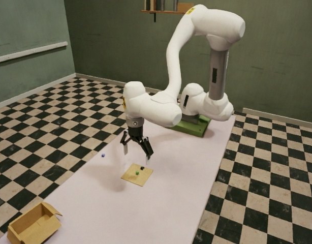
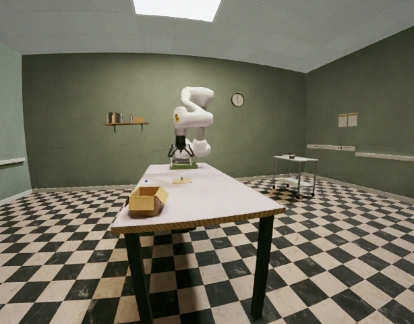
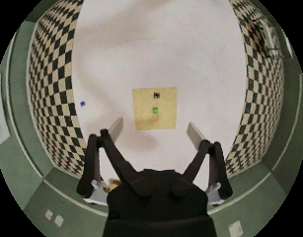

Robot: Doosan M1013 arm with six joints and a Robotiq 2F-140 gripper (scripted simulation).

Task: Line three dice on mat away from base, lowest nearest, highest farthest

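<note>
My gripper is now 27 cm to the left of the blue die, 12 cm above it and 6 cm past it. The rest, counted from my hand: green die: 12 cm below; then black die: 12 cm below, 5 cm behind, 1 cm to the left; then yellow mat: 13 cm below.
</note>
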